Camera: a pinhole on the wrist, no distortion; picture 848 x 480 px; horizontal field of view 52.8 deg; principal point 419.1 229.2 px. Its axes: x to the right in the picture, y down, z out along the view. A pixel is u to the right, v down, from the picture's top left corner.
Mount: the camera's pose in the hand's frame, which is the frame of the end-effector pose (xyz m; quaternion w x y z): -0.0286 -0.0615 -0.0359 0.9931 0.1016 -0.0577 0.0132
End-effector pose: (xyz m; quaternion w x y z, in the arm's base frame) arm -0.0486 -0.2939 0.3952 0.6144 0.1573 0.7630 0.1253
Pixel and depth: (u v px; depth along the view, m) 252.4 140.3 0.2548
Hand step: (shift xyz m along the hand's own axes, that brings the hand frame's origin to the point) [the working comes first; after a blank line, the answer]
In the camera's frame: -0.0497 -0.0265 0.2548

-0.1055 -0.1400 0.2008
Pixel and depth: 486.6 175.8 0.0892
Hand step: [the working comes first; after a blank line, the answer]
In the camera's frame: 0.0070 -0.0056 0.0892

-0.0314 -0.0850 0.0506
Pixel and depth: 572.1 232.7 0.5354
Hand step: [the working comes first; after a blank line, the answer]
In the camera's frame: 0.0959 0.0022 0.5354

0.0066 -0.1668 0.4966
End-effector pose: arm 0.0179 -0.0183 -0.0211 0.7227 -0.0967 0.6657 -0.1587
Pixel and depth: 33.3 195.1 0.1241
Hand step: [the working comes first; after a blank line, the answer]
In the camera's frame: -0.0561 -0.0050 0.1241

-0.0980 -0.0924 0.0772
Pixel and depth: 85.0 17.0 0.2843
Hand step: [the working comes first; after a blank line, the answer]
In the camera's frame: -0.1112 -0.0706 0.2843

-0.1682 -0.1901 0.2135
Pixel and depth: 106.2 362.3 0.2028
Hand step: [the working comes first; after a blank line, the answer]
In the camera's frame: -0.0743 0.0316 0.2028

-0.1263 -0.0729 0.1590
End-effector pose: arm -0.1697 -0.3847 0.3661 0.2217 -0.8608 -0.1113 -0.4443
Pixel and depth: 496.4 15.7 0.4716
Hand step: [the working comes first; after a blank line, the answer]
In the camera's frame: 0.0427 -0.1179 0.4716

-0.0345 -0.2722 0.4042
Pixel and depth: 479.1 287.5 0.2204
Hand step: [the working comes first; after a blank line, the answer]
In the camera's frame: 0.0155 0.0150 0.2204

-0.0385 -0.0914 0.1833
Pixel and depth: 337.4 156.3 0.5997
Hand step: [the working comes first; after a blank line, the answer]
In the camera's frame: -0.0574 -0.0512 0.5997

-0.1507 -0.2344 0.5304
